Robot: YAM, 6 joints.
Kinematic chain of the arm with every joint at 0, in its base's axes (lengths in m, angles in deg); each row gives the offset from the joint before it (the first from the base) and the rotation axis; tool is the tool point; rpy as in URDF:
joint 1: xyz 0 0 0.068 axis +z
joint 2: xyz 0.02 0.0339 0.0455 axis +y
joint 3: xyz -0.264 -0.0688 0 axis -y
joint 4: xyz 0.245 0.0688 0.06 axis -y
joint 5: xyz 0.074 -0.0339 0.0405 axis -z
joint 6: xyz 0.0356 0 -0.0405 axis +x
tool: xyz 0 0 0 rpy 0 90 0
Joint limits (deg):
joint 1: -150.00..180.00
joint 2: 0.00..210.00
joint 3: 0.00..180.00
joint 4: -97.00..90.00
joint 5: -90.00..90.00
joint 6: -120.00..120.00
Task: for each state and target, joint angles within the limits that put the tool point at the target. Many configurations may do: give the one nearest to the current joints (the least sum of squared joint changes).
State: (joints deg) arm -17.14 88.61 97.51 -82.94 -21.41 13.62
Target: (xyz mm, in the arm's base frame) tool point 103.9 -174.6 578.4
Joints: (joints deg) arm -61.62 81.35 130.20 -59.51 -13.70 13.62
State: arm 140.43 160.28 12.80 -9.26 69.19 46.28
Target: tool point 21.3 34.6 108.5
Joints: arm 180.00 178.60 0.00 -42.83 76.39 46.28
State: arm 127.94 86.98 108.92 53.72 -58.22 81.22
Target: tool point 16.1 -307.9 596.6
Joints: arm 98.55 45.52 136.31 56.44 -56.93 81.22
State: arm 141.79 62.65 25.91 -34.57 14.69 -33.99
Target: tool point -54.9 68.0 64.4
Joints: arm 135.38 70.65 7.83 -33.01 16.04 -33.99
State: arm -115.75 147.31 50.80 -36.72 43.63 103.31
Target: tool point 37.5 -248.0 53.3
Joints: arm -75.97 117.65 50.31 -47.72 41.80 103.31
